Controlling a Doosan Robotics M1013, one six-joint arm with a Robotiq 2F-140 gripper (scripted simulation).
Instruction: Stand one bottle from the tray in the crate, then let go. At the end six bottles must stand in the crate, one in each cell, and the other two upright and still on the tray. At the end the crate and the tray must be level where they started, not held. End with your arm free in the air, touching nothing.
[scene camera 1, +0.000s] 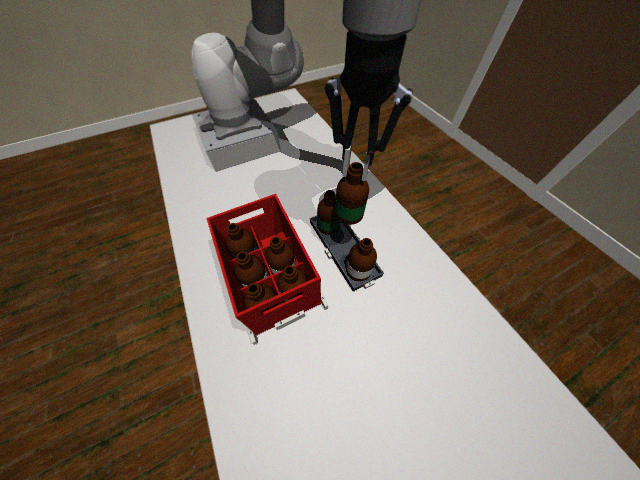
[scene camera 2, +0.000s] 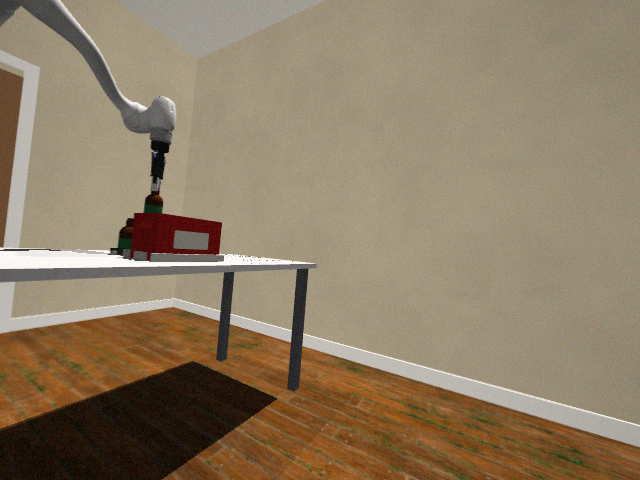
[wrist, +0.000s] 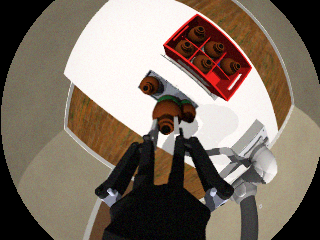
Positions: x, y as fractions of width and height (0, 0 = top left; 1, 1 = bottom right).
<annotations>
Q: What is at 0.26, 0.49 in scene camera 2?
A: A red crate.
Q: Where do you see a red crate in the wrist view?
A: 0.68, 0.32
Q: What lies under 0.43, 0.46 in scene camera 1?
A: A red crate.
</annotations>
